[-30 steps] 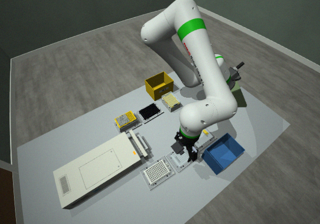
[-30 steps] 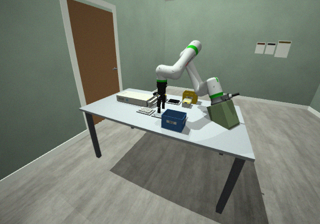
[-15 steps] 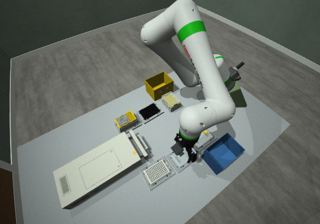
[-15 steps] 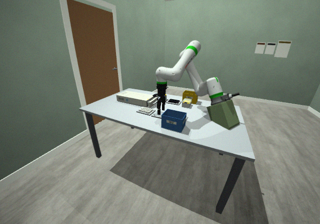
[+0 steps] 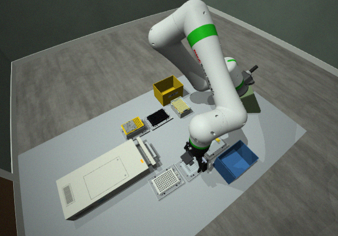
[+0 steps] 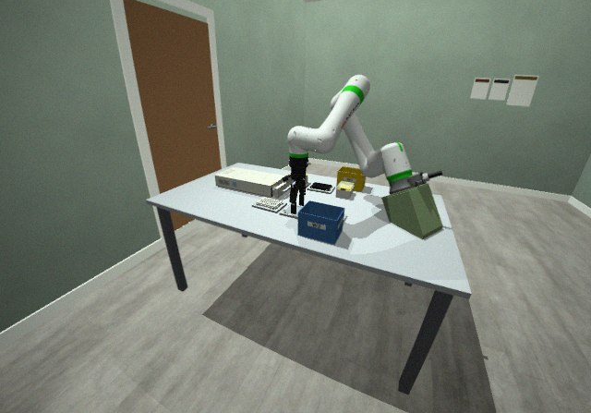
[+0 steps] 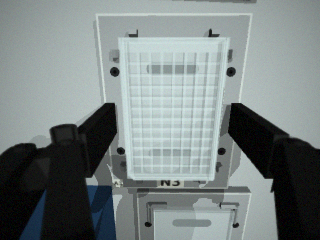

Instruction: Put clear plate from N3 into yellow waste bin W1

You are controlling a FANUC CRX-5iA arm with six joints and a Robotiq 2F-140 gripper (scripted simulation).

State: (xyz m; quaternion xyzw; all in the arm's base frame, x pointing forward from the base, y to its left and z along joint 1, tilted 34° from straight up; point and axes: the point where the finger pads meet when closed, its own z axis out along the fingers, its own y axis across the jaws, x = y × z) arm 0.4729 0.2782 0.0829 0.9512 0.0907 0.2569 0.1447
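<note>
The clear plate lies 30 mm below my hand. The rest, counted from my hand: white plate (180 mm ahead, 20 mm below, 10 mm to the left); blue bin (190 mm behind, 110 mm to the left, 10 mm below); slotted nest N3 (40 mm below).
</note>
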